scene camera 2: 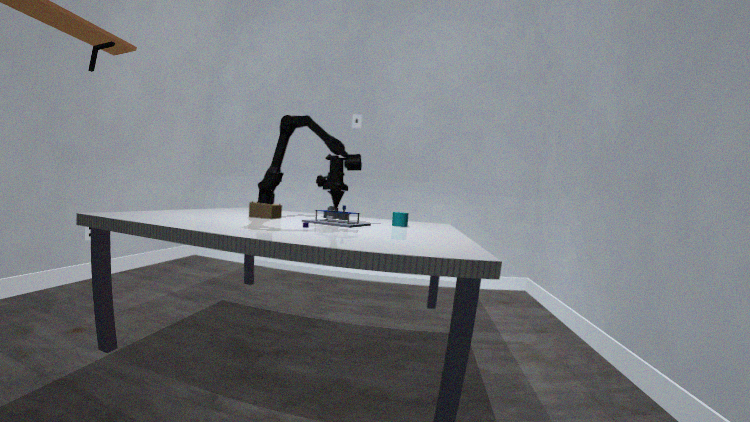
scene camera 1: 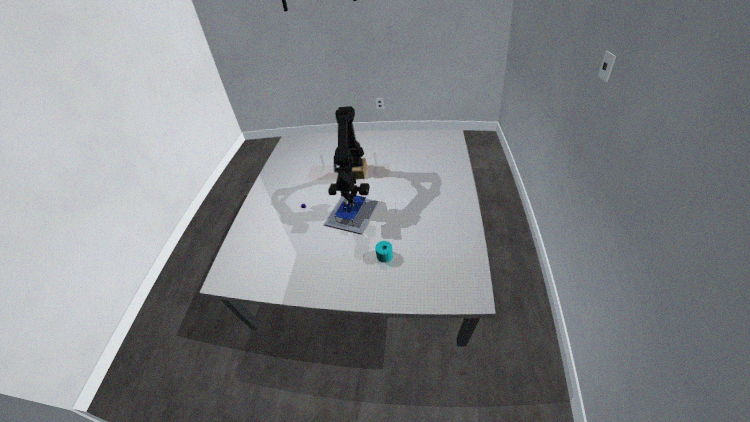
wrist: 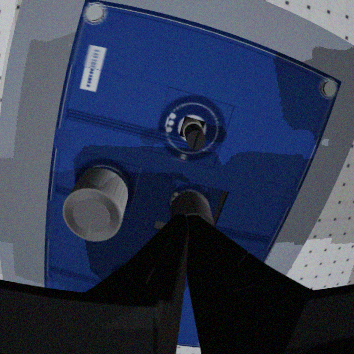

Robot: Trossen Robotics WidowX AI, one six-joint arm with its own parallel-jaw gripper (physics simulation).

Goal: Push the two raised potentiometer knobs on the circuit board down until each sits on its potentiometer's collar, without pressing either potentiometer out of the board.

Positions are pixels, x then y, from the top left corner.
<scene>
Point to a grey potentiometer knob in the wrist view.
189,202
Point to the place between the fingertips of my gripper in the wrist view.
185,226
</scene>
